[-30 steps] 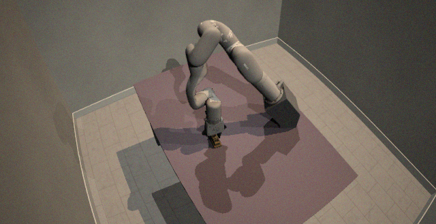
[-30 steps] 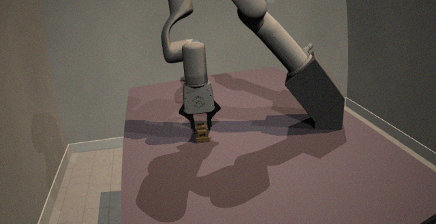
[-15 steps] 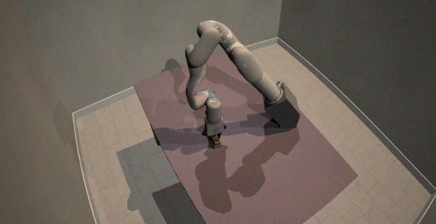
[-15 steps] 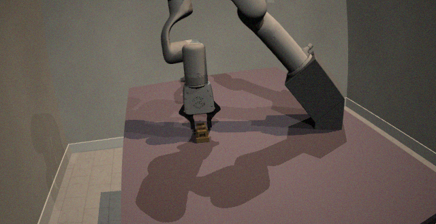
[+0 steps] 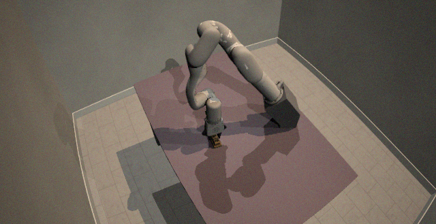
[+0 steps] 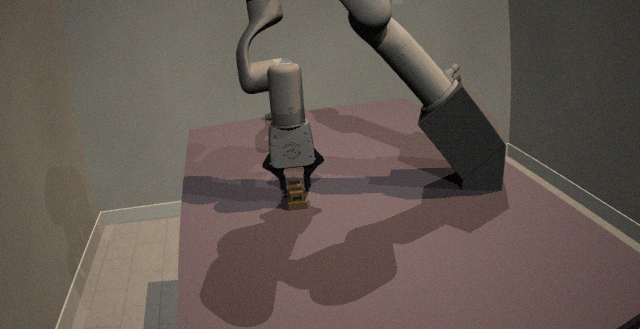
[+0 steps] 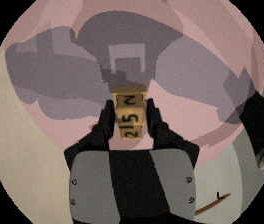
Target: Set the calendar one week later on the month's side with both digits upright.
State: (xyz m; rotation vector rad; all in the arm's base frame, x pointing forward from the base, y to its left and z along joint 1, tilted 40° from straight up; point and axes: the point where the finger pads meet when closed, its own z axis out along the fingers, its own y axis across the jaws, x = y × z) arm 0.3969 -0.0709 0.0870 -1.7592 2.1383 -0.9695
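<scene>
My hand is 1 cm above the yellow digit cube. The rest, counted from my hand: tray: 2 cm to the left, 3 cm below.
</scene>
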